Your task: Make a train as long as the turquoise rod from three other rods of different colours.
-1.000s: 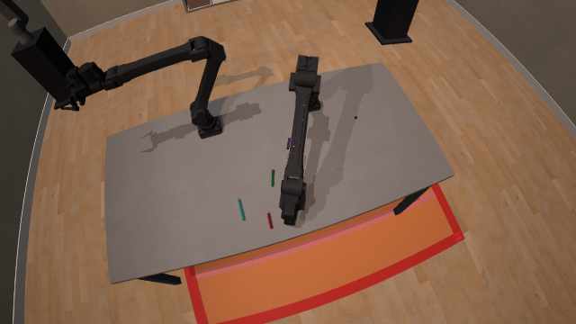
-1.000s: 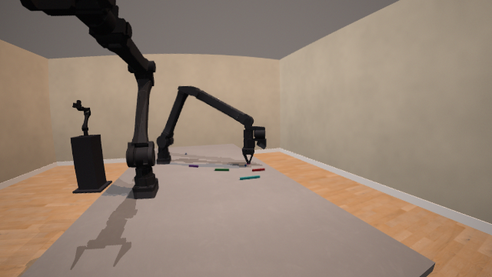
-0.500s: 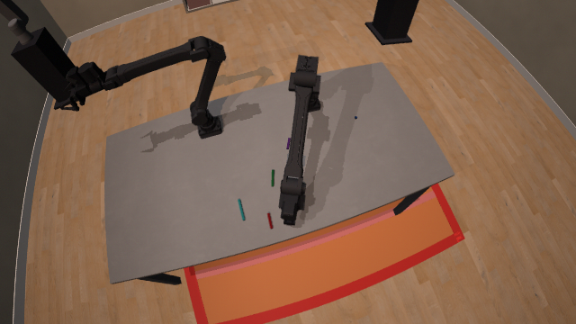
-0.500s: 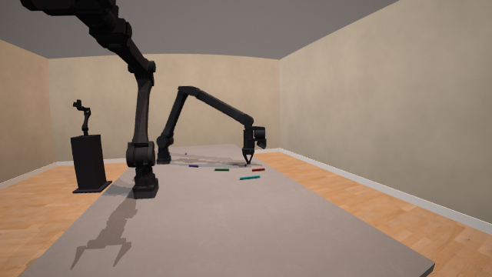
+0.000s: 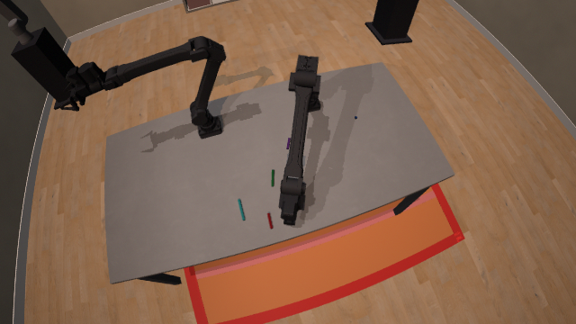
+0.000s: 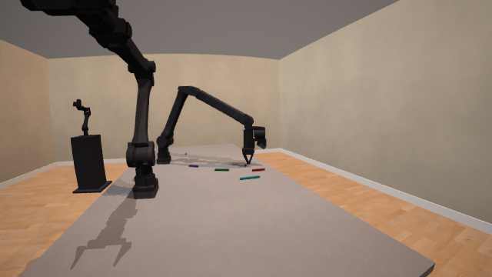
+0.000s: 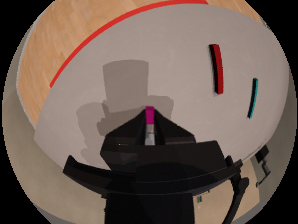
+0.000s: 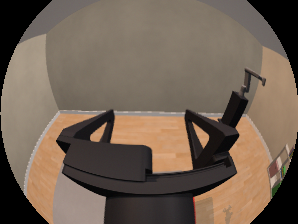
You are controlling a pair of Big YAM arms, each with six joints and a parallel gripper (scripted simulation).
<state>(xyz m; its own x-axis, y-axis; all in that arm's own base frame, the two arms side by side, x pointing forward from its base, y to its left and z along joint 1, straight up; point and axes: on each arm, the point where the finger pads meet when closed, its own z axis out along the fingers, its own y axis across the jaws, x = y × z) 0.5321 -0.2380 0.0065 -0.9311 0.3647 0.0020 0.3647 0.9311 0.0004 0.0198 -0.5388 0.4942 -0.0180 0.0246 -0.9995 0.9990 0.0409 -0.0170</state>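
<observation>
Now: left hand right at the magenta rod. Also, from my left hand: turquoise rod (22 cm to the right, 6 cm behind, 2 cm below); then red rod (11 cm to the right, 3 cm ahead, 2 cm below); then green rod (17 cm behind, 4 cm to the right, 2 cm below).
</observation>
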